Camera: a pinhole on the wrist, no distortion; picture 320 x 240 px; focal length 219.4 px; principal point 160.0 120.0 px. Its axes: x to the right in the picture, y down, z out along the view. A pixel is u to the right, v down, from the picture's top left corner.
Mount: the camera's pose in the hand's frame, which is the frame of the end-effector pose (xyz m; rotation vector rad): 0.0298 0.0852 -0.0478 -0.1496 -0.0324 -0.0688
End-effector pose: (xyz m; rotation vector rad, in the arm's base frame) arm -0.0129 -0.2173 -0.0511 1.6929 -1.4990 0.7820
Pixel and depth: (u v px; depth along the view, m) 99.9 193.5 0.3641
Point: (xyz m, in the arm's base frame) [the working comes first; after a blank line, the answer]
In the camera's frame: -0.0997 0.1220 0.3641

-0.2942 -0.4354 -0.2347
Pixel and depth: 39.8 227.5 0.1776
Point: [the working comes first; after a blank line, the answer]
In the camera's frame: -0.0973 0.0870 0.1776

-0.2269 -0.2851 -0.1405
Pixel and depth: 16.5 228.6 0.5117
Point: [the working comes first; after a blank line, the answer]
In the camera's frame: -0.3347 0.2533 0.5117

-0.4938 -0.4178 -0.4673
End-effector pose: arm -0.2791 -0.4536 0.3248 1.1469 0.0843 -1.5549
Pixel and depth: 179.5 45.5 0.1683
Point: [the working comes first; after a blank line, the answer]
In the camera's frame: 0.0150 -0.0571 0.1683

-0.3102 -0.5749 0.3933
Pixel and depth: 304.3 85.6 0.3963
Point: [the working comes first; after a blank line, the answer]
In the camera's frame: 0.2606 -0.0621 0.3963

-0.4134 -0.8920 0.3587
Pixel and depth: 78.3 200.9 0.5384
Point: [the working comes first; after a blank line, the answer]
In the camera's frame: -0.2005 0.1985 0.5384

-0.2757 -0.7329 0.8652
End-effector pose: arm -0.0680 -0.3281 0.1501 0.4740 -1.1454 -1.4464
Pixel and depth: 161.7 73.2 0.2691
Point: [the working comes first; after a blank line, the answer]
In the camera's frame: 0.0021 -0.0574 0.2691

-0.2230 -0.2523 0.3137
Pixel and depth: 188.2 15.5 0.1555
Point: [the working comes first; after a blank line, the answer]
In the camera's frame: 0.0200 -0.0741 0.1555

-0.1565 -0.3161 0.2431
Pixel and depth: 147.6 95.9 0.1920
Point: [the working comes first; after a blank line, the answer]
In the camera's frame: -0.0109 -0.0211 0.1920

-0.1408 -0.2714 0.2963
